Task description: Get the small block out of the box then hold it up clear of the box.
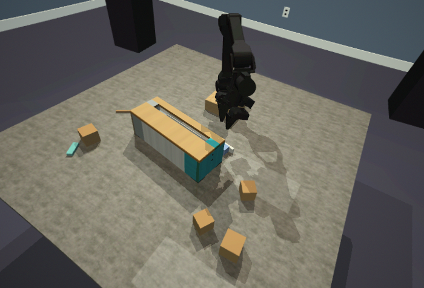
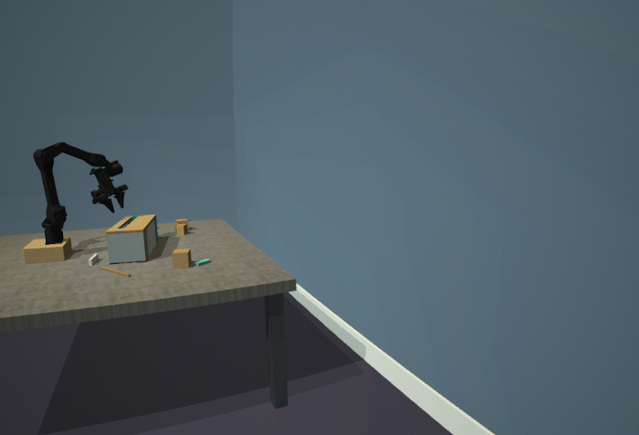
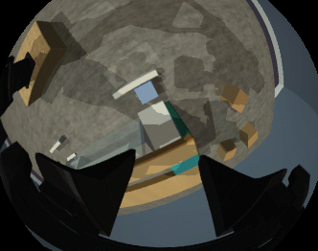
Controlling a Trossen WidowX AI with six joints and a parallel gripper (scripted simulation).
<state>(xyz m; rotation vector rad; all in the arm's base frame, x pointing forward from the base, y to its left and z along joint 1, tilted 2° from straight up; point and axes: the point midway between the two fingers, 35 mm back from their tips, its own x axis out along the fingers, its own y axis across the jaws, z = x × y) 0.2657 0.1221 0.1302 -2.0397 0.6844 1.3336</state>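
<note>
Now: gripper tip 20 mm past the light-blue block, 10 mm to the right of it and 150 mm above it. Round my gripper tip: thin wooden stick (40 mm behind, 470 mm to the right, 160 mm below); long box (20 mm ahead, 170 mm to the right, 100 mm below); teal bar (270 mm ahead, 520 mm to the right, 160 mm below).
</note>
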